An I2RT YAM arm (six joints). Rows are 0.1 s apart.
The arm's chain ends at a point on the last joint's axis. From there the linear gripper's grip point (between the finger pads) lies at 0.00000 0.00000 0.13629 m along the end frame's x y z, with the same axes.
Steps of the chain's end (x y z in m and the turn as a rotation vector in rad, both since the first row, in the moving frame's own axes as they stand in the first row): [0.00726, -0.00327, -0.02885, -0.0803, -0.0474, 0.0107]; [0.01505, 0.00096, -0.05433, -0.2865, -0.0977, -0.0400]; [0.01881, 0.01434, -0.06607, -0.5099, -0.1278, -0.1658]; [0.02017, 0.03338, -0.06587, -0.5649, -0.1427, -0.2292]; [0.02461, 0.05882, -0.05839, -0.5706, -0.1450, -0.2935]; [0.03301, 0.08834, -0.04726, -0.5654, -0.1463, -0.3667]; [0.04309, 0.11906, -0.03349, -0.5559, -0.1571, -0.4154]
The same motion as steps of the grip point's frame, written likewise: [0.00075, 0.00762, -0.02944, -0.0803, -0.0474, 0.0107]; [0.00272, 0.03967, -0.06053, -0.2865, -0.0977, -0.0400]; [0.00788, 0.08178, -0.08443, -0.5099, -0.1278, -0.1658]; [0.01051, 0.10759, -0.08826, -0.5649, -0.1427, -0.2292]; [0.01725, 0.13390, -0.08117, -0.5706, -0.1450, -0.2935]; [0.02819, 0.16295, -0.06960, -0.5654, -0.1463, -0.3667]; [0.03852, 0.19285, -0.05529, -0.5559, -0.1571, -0.4154]
